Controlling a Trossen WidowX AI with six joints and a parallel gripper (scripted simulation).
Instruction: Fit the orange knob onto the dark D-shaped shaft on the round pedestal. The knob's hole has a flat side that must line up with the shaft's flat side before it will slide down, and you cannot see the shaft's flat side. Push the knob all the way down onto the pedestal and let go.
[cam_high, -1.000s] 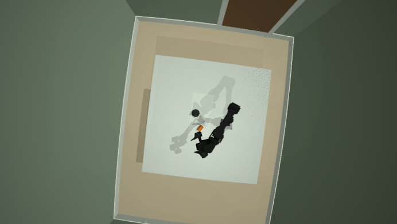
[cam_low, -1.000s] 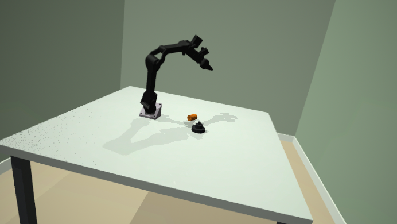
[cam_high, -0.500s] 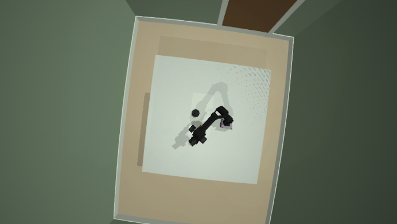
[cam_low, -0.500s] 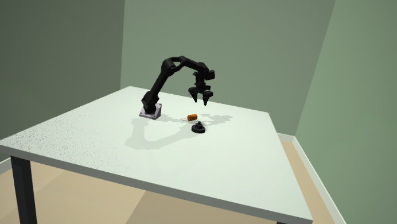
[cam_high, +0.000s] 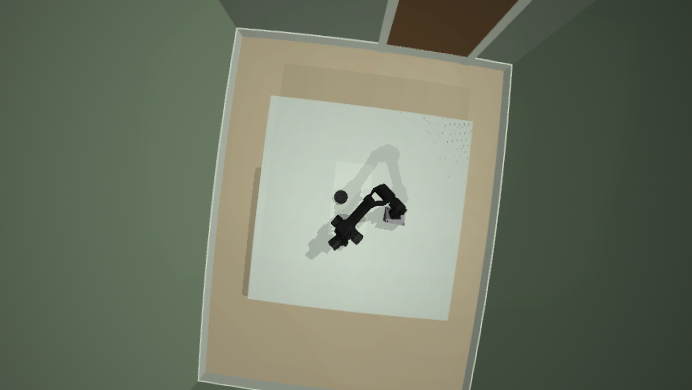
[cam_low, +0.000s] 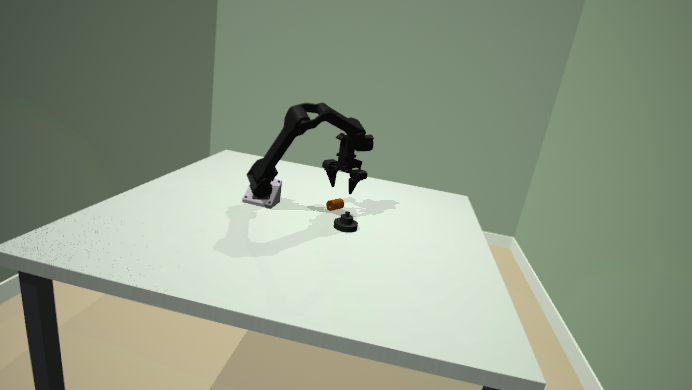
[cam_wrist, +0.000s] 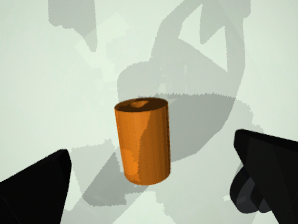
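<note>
The orange knob lies 10 mm behind my gripper tip, 20 mm to the right of it and 60 mm below it. Also, from my gripper tip: round dark pedestal 40 mm ahead, 180 mm to the right, 40 mm below.
</note>
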